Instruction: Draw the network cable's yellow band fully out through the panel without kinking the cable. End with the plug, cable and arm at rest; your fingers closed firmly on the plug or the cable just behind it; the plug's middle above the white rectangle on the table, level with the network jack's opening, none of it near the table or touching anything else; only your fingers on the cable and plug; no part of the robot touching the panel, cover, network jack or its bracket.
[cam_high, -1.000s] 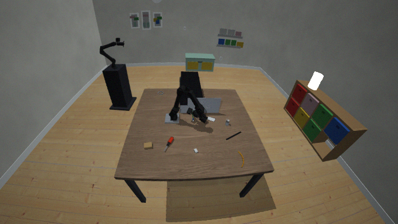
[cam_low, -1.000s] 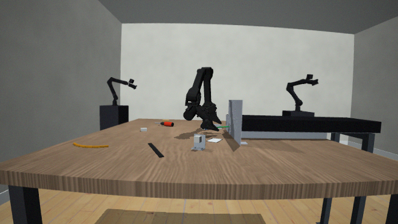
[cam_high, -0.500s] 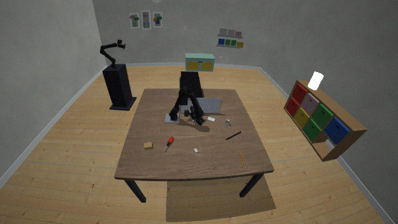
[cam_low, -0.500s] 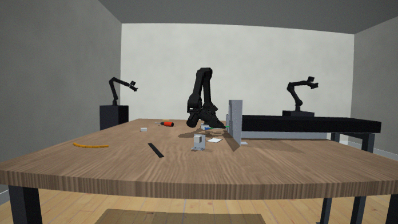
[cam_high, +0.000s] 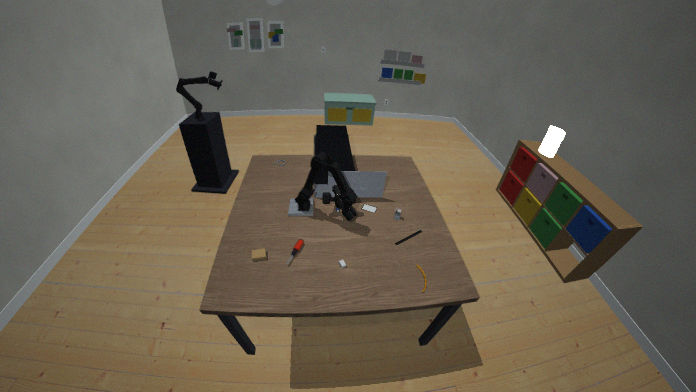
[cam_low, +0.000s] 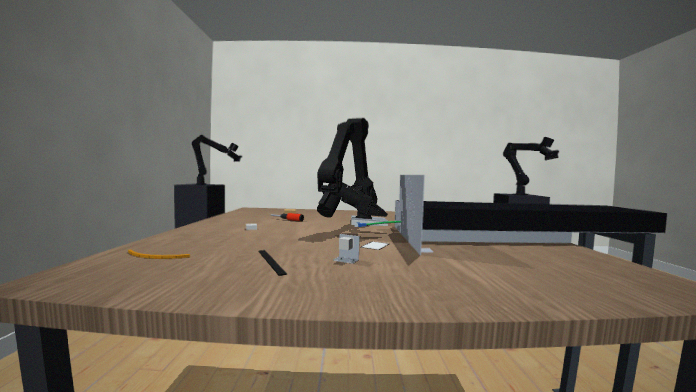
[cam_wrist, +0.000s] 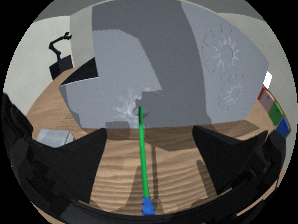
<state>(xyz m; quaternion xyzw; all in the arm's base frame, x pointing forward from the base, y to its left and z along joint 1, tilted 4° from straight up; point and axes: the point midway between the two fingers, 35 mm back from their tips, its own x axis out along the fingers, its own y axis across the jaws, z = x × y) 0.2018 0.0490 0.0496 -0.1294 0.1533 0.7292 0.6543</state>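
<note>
The blue plug is 5 cm to the right of my hand and 6 cm below it. The rest, counted from my hand: white rectangle (19 cm ahead, 8 cm below); network jack (36 cm ahead, 6 cm to the right, 4 cm below); grey upright panel (14 cm ahead, 10 cm to the left, 2 cm above).
</note>
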